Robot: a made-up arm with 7 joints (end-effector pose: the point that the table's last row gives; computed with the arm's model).
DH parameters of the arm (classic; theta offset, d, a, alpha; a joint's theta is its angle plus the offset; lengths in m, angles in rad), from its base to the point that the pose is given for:
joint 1: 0 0.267 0 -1.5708
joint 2: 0 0 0 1.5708
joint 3: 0 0.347 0.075 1.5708
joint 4: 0 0 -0.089 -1.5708
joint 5: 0 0.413 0 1.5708
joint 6: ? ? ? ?
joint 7: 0 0 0 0
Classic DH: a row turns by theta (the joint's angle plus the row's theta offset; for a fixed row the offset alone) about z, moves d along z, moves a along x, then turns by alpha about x.
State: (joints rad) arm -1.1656 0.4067 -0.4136 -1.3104 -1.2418 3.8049 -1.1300
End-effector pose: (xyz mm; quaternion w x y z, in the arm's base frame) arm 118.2 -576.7 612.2 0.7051 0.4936 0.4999 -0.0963
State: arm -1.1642 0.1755 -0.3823 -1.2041 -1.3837 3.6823 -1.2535
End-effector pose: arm 102.6 -478.6 766.6 0.7430 0.3718 0.4949 -0.2545
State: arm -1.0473 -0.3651 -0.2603 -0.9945 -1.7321 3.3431 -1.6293
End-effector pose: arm 32.4 -121.9 988.8 0.7179 0.1230 0.3071 -0.6125
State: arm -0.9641 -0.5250 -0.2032 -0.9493 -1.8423 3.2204 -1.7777
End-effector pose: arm -10.4 -5.3 1008.5 0.6862 0.0846 0.2082 -0.6918
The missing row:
joint 6: 0 0 0.066 1.5708
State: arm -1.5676 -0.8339 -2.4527 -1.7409 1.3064 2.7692 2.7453
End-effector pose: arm -288.8 574.9 192.9 0.3675 0.4717 -0.7329 -0.3245
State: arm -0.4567 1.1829 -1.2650 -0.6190 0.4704 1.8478 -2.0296
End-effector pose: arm 573.0 -566.8 501.2 0.2094 0.8105 0.4549 -0.3039
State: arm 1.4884 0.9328 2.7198 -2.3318 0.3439 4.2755 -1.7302
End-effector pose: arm -181.8 -55.7 675.9 0.9211 0.1114 -0.3360 -0.1620
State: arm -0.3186 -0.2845 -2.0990 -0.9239 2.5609 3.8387 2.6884
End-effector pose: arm -429.5 -155.2 795.0 0.6286 0.4034 -0.6556 -0.1104
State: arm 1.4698 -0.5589 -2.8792 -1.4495 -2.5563 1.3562 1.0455
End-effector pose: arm 59.6 -718.6 419.0 0.8958 0.2076 -0.2879 -0.2676
